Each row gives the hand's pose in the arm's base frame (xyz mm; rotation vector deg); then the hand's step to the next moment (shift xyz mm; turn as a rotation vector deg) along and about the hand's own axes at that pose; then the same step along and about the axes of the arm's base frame.
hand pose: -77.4 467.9 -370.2 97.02 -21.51 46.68
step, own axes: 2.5 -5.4 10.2 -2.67 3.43 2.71
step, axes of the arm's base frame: 8.4 -7.6 -3.2 -3.19 -3.99 0.37
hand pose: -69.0 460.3 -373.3 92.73 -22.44 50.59
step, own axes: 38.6 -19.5 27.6 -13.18 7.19 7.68
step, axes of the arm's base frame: 47.7 -13.0 13.9 -11.01 -11.86 -4.75
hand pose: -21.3 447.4 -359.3 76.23 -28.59 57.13
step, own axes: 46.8 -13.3 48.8 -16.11 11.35 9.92
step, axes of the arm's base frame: 46.4 -30.9 40.5 -15.44 -15.18 -4.25
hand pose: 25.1 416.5 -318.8 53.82 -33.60 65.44
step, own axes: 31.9 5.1 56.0 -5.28 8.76 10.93
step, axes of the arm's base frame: 9.5 -31.8 55.5 -9.31 -10.98 4.11
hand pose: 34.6 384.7 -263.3 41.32 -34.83 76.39
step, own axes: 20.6 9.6 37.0 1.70 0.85 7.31
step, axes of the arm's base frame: -6.1 -14.2 40.6 -0.51 -4.42 6.10
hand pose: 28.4 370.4 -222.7 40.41 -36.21 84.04
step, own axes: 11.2 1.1 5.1 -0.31 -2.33 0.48
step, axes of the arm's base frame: -0.7 3.5 11.8 2.34 -0.52 -0.01
